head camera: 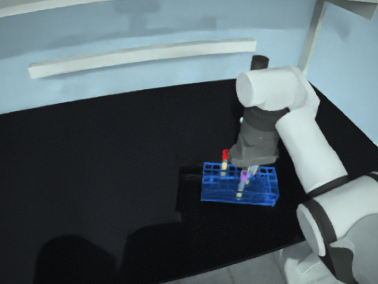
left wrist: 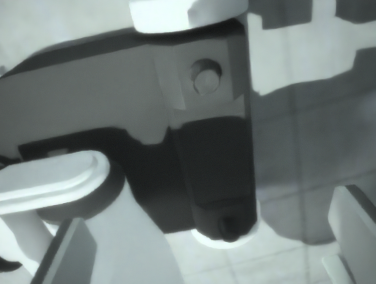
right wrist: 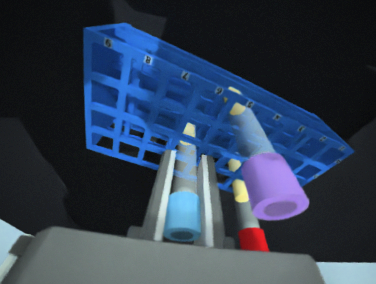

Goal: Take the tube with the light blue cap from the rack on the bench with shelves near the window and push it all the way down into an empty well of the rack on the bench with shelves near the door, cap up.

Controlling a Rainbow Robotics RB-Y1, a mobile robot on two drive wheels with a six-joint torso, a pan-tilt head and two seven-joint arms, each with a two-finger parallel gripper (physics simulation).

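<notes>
The tube with the light blue cap stands cap up in the blue rack. My right gripper is shut on it, with a finger on each side of the tube and cap, above the rack's top. In the head view the gripper mostly hides this tube. My left gripper is open and empty, with its fingers wide apart at the lower edges of the left wrist view. The rack near the door cannot be made out in these views.
A purple-capped tube and a red-capped tube stand in the same rack, close beside my right fingers. The black bench top carries the rack. A pale rail runs along the wall behind.
</notes>
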